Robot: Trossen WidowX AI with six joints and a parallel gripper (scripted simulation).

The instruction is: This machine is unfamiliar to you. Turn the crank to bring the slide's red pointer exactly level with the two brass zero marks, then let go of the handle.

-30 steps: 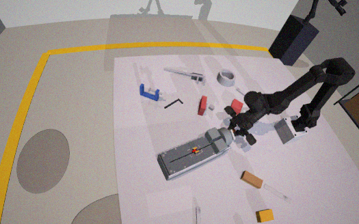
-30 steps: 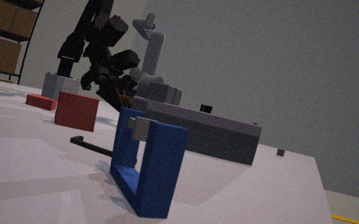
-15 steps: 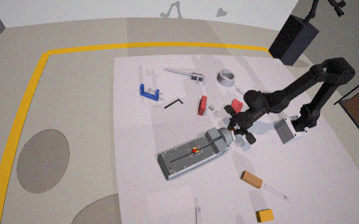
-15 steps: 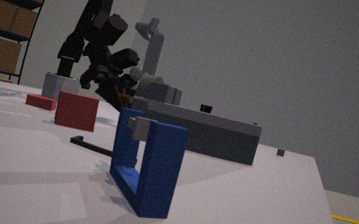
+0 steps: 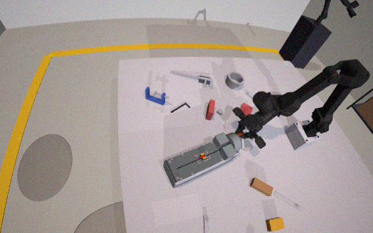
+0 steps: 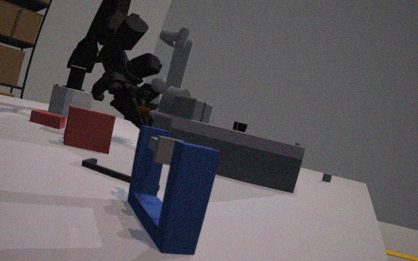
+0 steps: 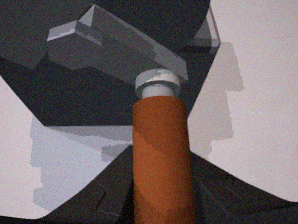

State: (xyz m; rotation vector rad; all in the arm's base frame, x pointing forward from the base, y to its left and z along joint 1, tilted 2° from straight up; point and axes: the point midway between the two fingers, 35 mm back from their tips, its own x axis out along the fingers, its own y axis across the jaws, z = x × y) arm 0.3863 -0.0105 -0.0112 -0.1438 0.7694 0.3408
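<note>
My gripper tip is 150 mm short of the red pointer, 80 mm to the right of it and 40 mm below it. Also, from my gripper tip: crank handle (20 mm behind, 10 mm to the right, 30 mm above); then tan block (90 mm behind, 200 mm to the left, 30 mm below); then black hex key (180 mm ahead, 200 mm to the right, 40 mm below).
</note>
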